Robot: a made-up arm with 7 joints. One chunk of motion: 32 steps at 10 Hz.
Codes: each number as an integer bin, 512 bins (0 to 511) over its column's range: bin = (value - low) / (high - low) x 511, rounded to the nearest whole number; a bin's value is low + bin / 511 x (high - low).
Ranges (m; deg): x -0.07..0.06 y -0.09..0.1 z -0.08..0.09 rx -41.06..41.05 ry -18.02..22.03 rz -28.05..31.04
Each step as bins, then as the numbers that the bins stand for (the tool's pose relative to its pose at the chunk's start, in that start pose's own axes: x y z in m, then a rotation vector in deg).
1 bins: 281 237 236 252 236 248
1 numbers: 0.0015 -0.0019 -0.0015 -0.57 0.48 0.63
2 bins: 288 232 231 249 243 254
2 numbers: 0.0033 -0.0037 -0.0032 -1.05 1.03 1.32
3 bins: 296 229 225 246 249 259
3 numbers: 0.0053 -0.0049 -0.0051 -1.53 1.50 1.90
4 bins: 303 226 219 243 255 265
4 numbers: 0.0071 -0.0060 -0.0071 -2.01 1.97 2.59
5 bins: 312 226 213 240 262 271
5 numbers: 0.0094 -0.0060 -0.0091 -2.50 2.51 3.29
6 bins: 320 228 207 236 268 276
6 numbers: 0.0114 -0.0052 -0.0111 -3.14 2.98 3.87
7 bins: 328 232 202 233 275 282
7 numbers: 0.0134 -0.0037 -0.0128 -3.62 3.53 4.56
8 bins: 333 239 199 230 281 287
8 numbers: 0.0147 -0.0011 -0.0138 -4.10 4.00 5.14
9 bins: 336 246 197 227 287 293
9 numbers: 0.0155 0.0015 -0.0145 -4.58 4.47 5.83
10 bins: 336 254 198 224 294 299
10 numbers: 0.0155 0.0044 -0.0141 -5.07 5.02 6.53
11 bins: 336 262 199 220 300 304
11 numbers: 0.0155 0.0074 -0.0138 -5.71 5.49 7.10
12 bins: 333 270 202 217 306 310
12 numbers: 0.0147 0.0104 -0.0128 -6.19 5.96 7.80
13 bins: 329 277 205 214 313 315
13 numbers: 0.0137 0.0130 -0.0118 -6.67 6.51 8.38
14 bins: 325 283 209 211 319 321
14 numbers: 0.0127 0.0152 -0.0105 -7.16 6.98 9.07
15 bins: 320 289 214 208 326 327
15 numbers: 0.0114 0.0175 -0.0088 -7.64 7.53 9.76
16 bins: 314 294 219 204 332 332
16 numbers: 0.0099 0.0193 -0.0071 -8.28 8.00 10.34
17 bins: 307 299 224 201 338 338
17 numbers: 0.0081 0.0212 -0.0055 -8.76 8.47 11.03
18 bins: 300 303 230 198 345 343
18 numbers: 0.0063 0.0227 -0.0035 -9.24 9.02 11.61
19 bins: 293 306 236 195 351 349
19 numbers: 0.0045 0.0238 -0.0015 -9.73 9.49 12.31
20 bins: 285 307 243 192 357 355
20 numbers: 0.0025 0.0241 0.0008 -10.21 9.96 13.00
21 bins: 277 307 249 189 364 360
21 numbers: 0.0005 0.0241 0.0028 -10.69 10.51 13.58
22 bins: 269 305 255 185 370 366
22 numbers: -0.0016 0.0234 0.0048 -11.33 10.98 14.27
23 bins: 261 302 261 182 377 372
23 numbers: -0.0036 0.0223 0.0068 -11.82 11.53 14.97
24 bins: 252 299 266 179 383 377
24 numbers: -0.0059 0.0212 0.0085 -12.30 12.00 15.54
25 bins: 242 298 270 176 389 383
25 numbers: -0.0084 0.0208 0.0098 -12.78 12.47 16.24
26 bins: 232 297 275 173 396 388
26 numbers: -0.0110 0.0204 0.0115 -13.26 13.02 16.82
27 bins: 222 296 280 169 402 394
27 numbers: -0.0135 0.0201 0.0132 -13.90 13.49 17.51
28 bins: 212 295 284 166 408 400
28 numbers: -0.0161 0.0197 0.0145 -14.39 13.96 18.20
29 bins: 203 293 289 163 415 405
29 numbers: -0.0184 0.0189 0.0161 -14.87 14.51 18.78
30 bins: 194 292 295 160 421 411
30 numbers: -0.0206 0.0186 0.0181 -15.35 14.98 19.48
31 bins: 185 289 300 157 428 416
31 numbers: -0.0229 0.0175 0.0198 -15.83 15.52 20.05
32 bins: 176 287 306 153 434 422
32 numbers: -0.0252 0.0167 0.0218 -16.48 16.00 20.75
